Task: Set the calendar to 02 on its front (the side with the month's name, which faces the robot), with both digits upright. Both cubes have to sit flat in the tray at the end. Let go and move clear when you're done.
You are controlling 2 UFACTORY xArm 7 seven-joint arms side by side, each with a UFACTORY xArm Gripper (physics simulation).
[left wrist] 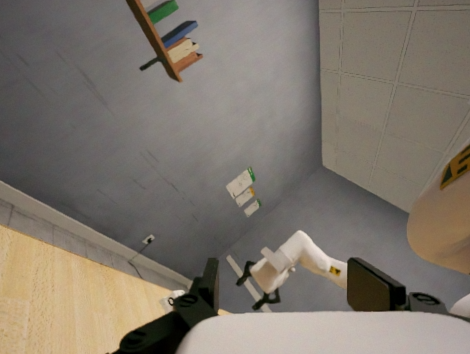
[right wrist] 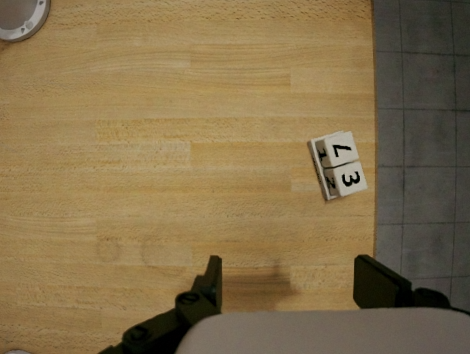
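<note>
The calendar stands near the table's right edge in the right wrist view, turned a little. Its tray holds two white cubes side by side. One cube has a 7 on top and a 1 on its side facing the tray's front strip; the other cube has a 3 on top and a 2 on that side. My right gripper is open and empty, high above the table and off to one side of the calendar. My left gripper is open and empty, facing the walls. A small white object behind its finger is too hidden to identify.
The wooden table ends at the right over a tiled floor. A round grey-white base shows at the upper left. The right arm, a wall shelf with books and wall papers show in the left wrist view.
</note>
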